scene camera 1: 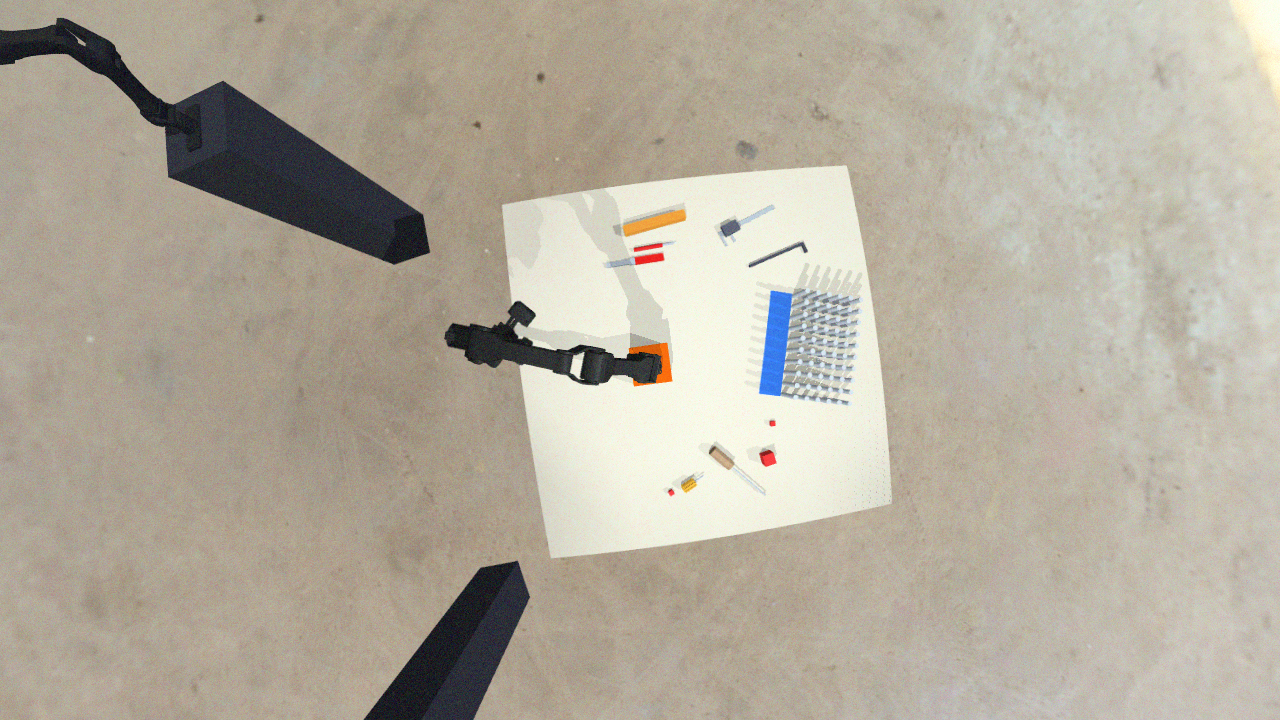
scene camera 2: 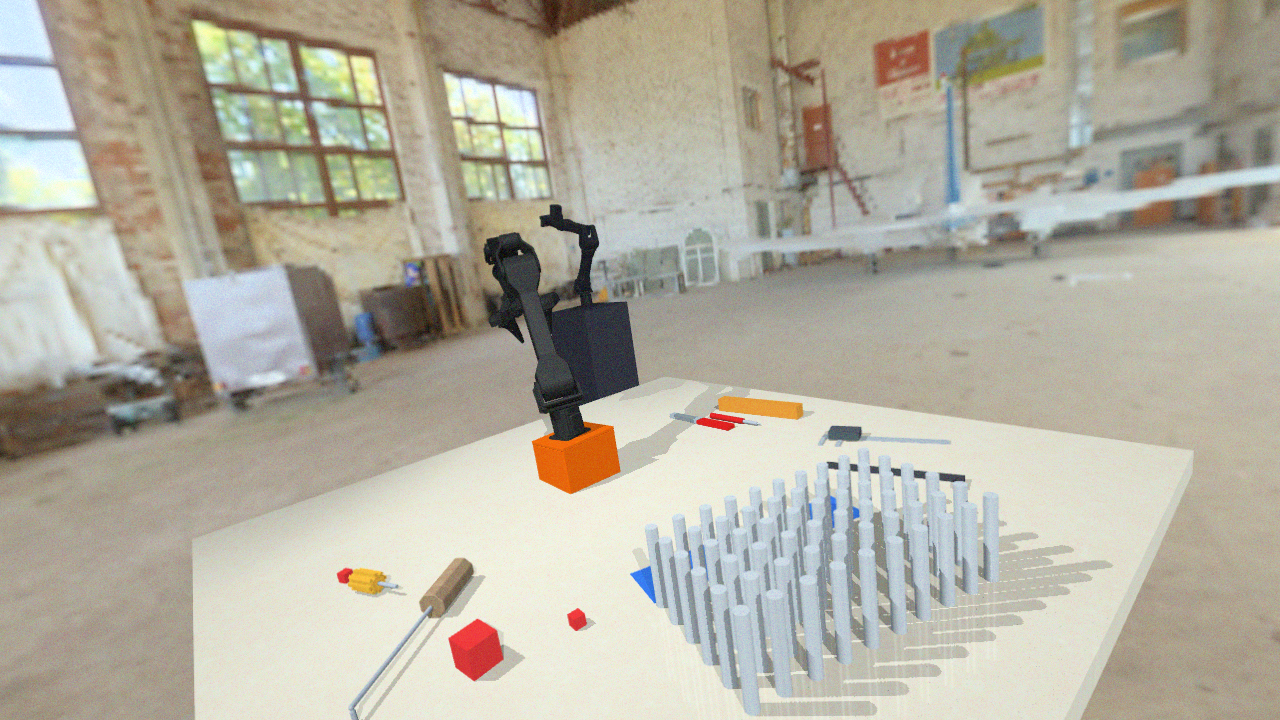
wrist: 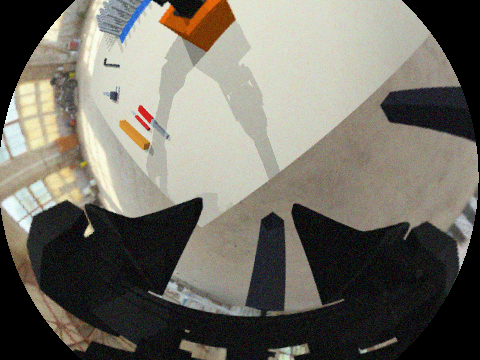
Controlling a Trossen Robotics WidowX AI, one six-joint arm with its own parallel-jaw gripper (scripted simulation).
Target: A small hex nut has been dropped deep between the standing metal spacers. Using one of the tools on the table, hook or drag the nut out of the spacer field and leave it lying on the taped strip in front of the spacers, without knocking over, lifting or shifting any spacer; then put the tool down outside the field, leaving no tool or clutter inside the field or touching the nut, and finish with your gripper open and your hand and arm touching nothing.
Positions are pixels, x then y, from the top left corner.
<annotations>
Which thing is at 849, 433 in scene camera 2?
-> A grey caliper tool.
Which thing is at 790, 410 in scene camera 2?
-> An orange bar.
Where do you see a blue taped strip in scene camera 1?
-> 776, 339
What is my gripper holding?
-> Nothing.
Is my gripper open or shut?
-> Open.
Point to an orange bar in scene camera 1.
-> At 634, 228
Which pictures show my gripper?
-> Scene camera 1, scene camera 2 and the wrist view: all of them.
</annotations>
